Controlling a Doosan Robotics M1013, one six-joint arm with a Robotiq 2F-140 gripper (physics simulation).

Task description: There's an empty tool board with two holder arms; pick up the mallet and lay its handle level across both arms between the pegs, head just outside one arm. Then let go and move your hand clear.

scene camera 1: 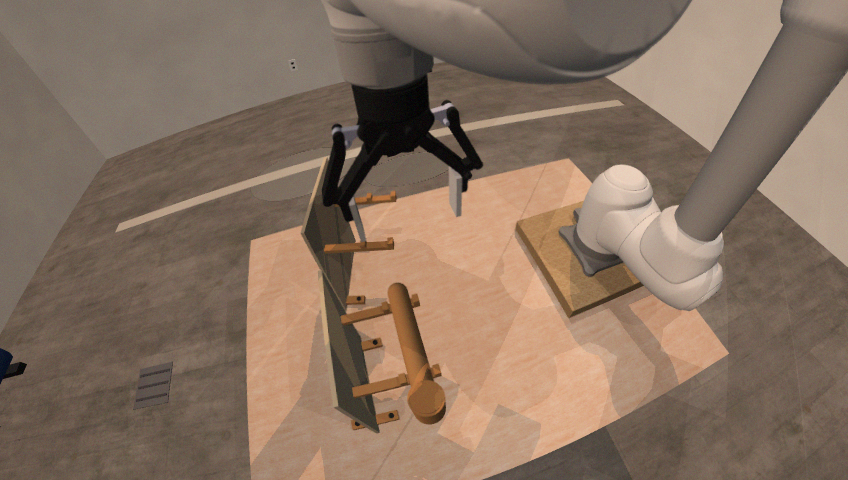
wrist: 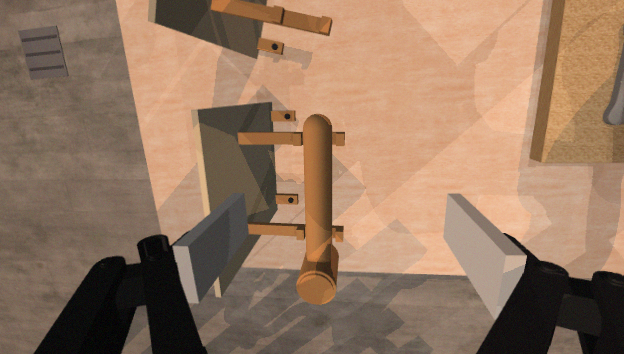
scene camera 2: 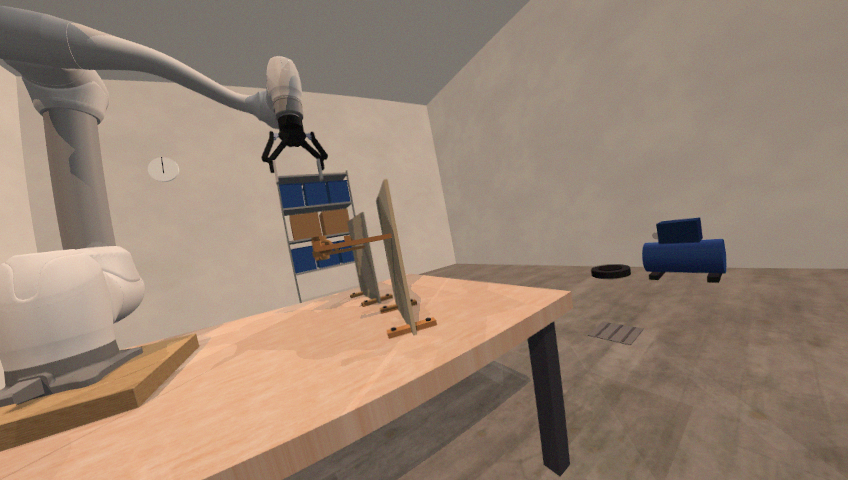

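Pixels of known places: gripper, fingertip midpoint: (scene camera 1: 409, 221) (wrist: 341, 214) (scene camera 2: 300, 181); arm's base at its link origin: (scene camera 1: 596, 245) (scene camera 2: 71, 377).
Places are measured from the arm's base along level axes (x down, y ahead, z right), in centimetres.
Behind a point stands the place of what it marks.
The brown mallet (scene camera 1: 410, 333) {x -20.0, y 58.7, z -18.7 cm} (scene camera 2: 319, 245) (wrist: 318, 185) {x -20.0, y 58.8, z -16.2 cm} lies with its handle across both arms of the nearer tool board (scene camera 1: 348, 362) {x -15.3, y 71.6, z -19.5 cm} (scene camera 2: 395, 261) (wrist: 225, 165) {x -21.3, y 71.6, z -13.4 cm}, between the inner and outer pegs. Its head sits just outside the arm nearest the table's edge in the wrist view. The farther board (scene camera 1: 336, 270) {x -7.7, y 73.3, z 8.4 cm} (scene camera 2: 365, 255) (wrist: 197, 25) {x -20.4, y 74.2, z 4.6 cm} carries two bare arms in scene camera 1. My gripper (scene camera 1: 409, 226) {x -40.4, y 55.0, z -11.5 cm} (scene camera 2: 298, 173) {x -40.4, y 55.0, z -11.5 cm} (wrist: 341, 214) {x -40.4, y 55.0, z -11.5 cm} is wide open and empty, pointing down, well above the mallet. In the wrist view the mallet shows between the finger pads, nearer the left one, without contact.
The arm's base stands on a thick wooden block (scene camera 1: 553, 267) {x 0.4, y 16.6, z -2.7 cm} (scene camera 2: 154, 368) {x 0.7, y 18.5, z 8.1 cm} (wrist: 585, 125) {x 0.2, y 11.7, z -9.4 cm} on the wooden table (scene camera 1: 476, 273) {x 4.4, y 36.7, z 4.7 cm} (scene camera 2: 285, 380) {x 4.4, y 44.2, z 26.0 cm} (wrist: 410, 100) {x 4.4, y 42.8, z -5.3 cm}. Small bolted feet hold both boards upright. A shelf rack, a blue compressor (scene camera 2: 684, 256) and a tyre (scene camera 2: 610, 271) stand beyond the table.
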